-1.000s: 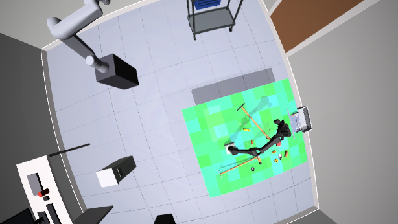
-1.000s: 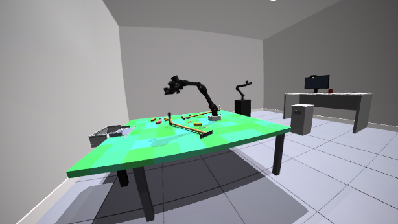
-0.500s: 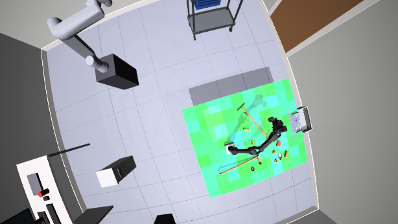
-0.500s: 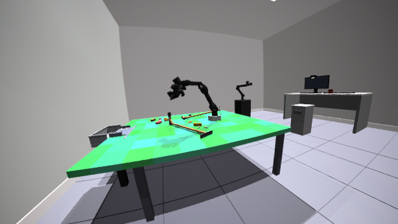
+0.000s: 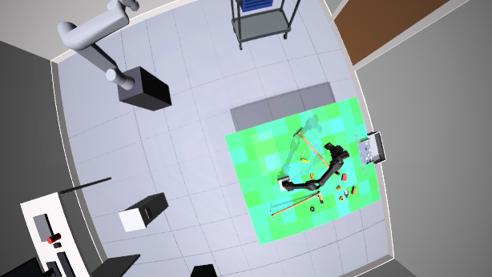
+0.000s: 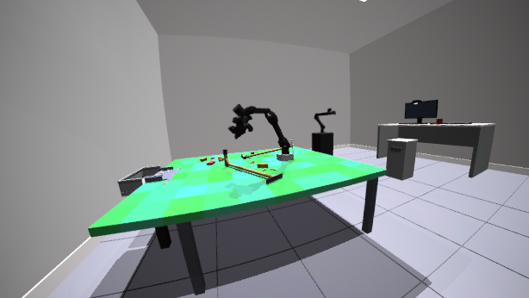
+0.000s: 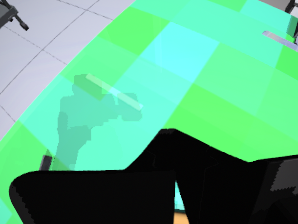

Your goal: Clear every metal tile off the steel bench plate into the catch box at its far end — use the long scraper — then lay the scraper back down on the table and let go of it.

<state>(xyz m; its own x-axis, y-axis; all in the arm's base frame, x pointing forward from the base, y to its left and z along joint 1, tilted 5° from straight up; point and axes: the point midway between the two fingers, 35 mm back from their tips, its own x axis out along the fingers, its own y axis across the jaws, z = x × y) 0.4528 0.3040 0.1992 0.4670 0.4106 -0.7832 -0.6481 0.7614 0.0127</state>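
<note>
Right now the yellow piece is 200 mm behind my gripper tip, 130 mm to the right of it and 230 mm below it. From my gripper tip the other things lie so: red block 230 mm ahead, 450 mm to the right, 240 mm below; red-handled tool 160 mm behind, 350 mm to the right, 250 mm below; long scraper 50 mm behind, 80 mm to the right, 190 mm below.
</note>
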